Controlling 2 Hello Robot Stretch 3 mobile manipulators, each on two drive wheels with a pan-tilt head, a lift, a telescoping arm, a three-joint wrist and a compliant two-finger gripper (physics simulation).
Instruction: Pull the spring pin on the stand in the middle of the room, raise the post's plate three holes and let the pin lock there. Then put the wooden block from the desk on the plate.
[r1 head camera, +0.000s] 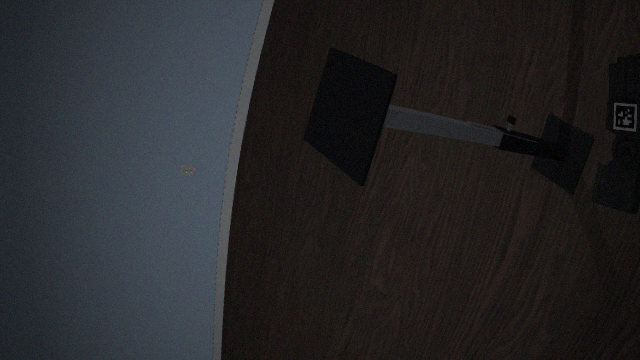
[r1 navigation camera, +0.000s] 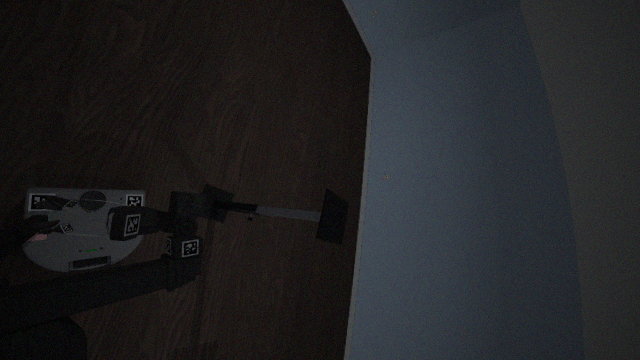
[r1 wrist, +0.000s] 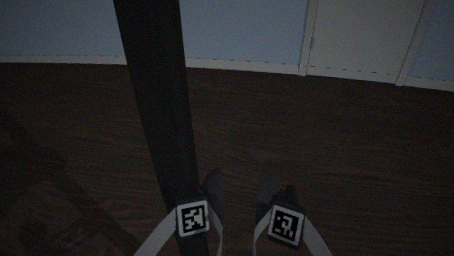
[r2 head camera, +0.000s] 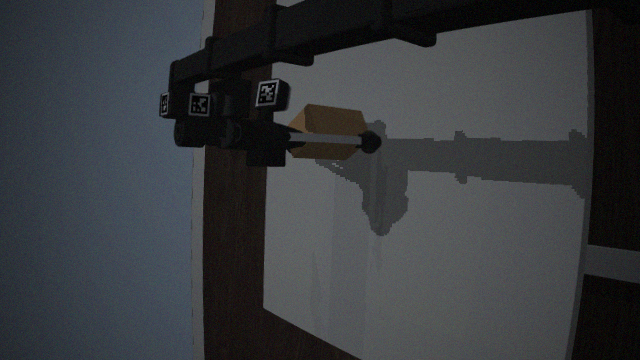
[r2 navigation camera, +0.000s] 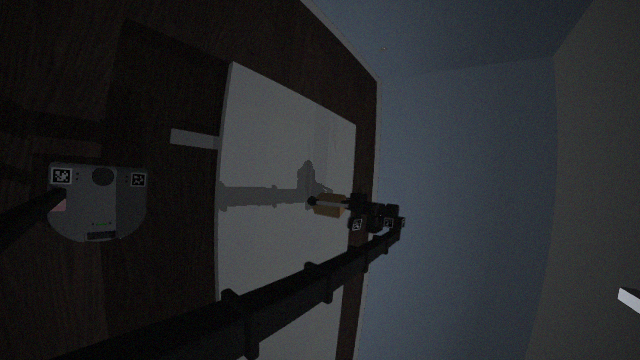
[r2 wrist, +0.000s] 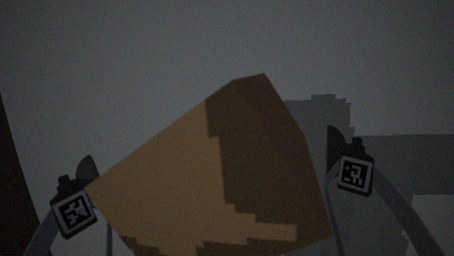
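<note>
The stand's black plate (r1 head camera: 350, 117) (r1 navigation camera: 332, 217) tops a light grey post (r1 head camera: 440, 125) (r1 navigation camera: 287, 213) that rises from a dark sleeve (r1 head camera: 520, 145). The spring pin's small dark knob (r1 head camera: 511, 120) (r1 navigation camera: 250, 218) sits beside the sleeve; its seating in a hole is too small to tell. r1's gripper (r1 wrist: 241, 185) is partly open with nothing between its fingers, apart from the stand. The wooden block (r2 head camera: 332, 117) (r2 navigation camera: 329, 211) (r2 wrist: 170, 170) is on the white desk (r2 head camera: 475, 225) (r2 navigation camera: 265, 250). r2's gripper (r2 wrist: 211, 155) is open around the block; a slim gap shows at the right finger.
r1's base (r1 navigation camera: 110, 245) lies left of the stand in its navigation view. A dark column (r1 wrist: 155, 100) and a door (r1 wrist: 367, 40) show in r1's wrist view. r2's arm (r2 head camera: 325, 30) (r2 navigation camera: 295, 285) reaches over the desk, near the blue wall (r2 head camera: 100, 200) (r2 navigation camera: 465, 200).
</note>
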